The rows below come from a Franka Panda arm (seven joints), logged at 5 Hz.
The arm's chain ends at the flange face. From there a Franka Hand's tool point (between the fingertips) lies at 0.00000 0.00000 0.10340 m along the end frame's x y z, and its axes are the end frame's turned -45 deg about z.
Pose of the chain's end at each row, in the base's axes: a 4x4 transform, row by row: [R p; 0 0 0 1], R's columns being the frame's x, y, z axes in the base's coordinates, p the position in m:
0.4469 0.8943 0.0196 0.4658; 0.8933 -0.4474 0.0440 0.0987; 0.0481 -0.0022 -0.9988 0.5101; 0 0 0 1
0.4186 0.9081 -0.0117 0.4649; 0.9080 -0.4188 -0.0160 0.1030; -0.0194 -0.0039 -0.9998 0.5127; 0 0 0 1
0.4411 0.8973 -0.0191 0.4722; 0.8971 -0.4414 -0.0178 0.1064; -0.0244 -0.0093 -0.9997 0.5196; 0 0 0 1
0.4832 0.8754 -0.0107 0.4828; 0.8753 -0.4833 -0.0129 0.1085; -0.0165 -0.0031 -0.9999 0.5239; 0 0 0 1
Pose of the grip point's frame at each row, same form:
-0.3164 0.9484 0.0196 0.4678; 0.9480 0.3153 0.0440 0.1032; 0.0356 0.0325 -0.9988 0.4068; 0 0 0 1
-0.3461 0.9381 -0.0117 0.4637; 0.9382 0.3459 -0.0160 0.1013; -0.0110 -0.0165 -0.9998 0.4093; 0 0 0 1
-0.3226 0.9464 -0.0191 0.4702; 0.9465 0.3222 -0.0178 0.1046; -0.0107 -0.0238 -0.9997 0.4162; 0 0 0 1
-0.2773 0.9607 -0.0107 0.4817; 0.9607 0.2772 -0.0129 0.1072; -0.0095 -0.0139 -0.9999 0.4205; 0 0 0 1

